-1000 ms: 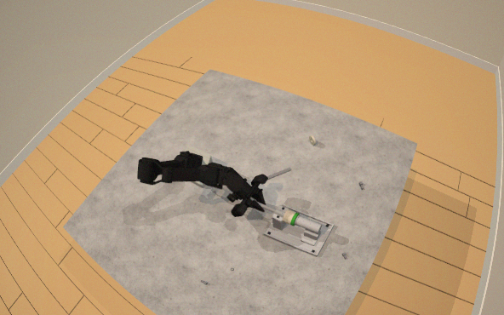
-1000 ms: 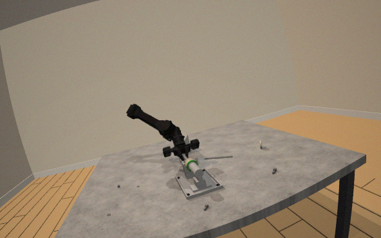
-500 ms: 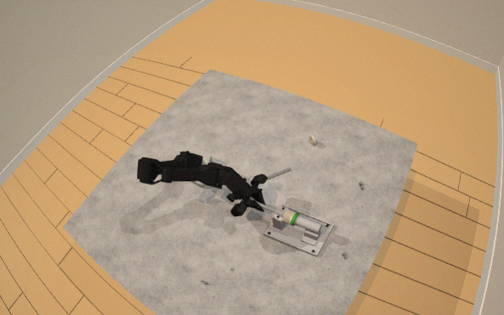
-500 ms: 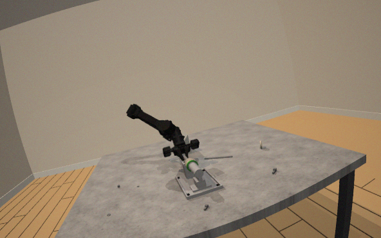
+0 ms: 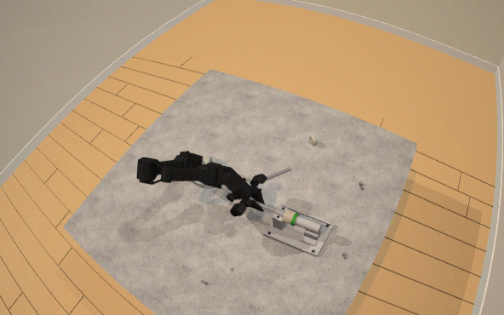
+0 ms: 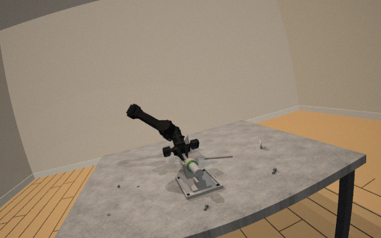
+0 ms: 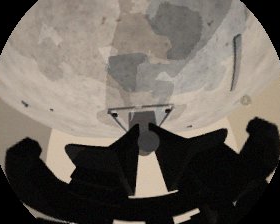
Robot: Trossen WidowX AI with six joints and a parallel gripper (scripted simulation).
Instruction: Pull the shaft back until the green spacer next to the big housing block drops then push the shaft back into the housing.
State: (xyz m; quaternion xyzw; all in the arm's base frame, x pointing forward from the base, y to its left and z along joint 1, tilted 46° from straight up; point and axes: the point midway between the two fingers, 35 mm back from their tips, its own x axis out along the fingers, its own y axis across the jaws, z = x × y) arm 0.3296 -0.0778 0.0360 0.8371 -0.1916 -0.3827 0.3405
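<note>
Now: gripper tip 4 cm short of the shaft and 2 cm below it. From my gripper tip the other things lie so: thin grey rod: 19 cm to the left, 6 cm behind, 5 cm below; then beige spacer: 11 cm ahead, 2 cm above, 1 cm to the right; then green spacer: 13 cm ahead, 2 cm above, 1 cm to the right.
</note>
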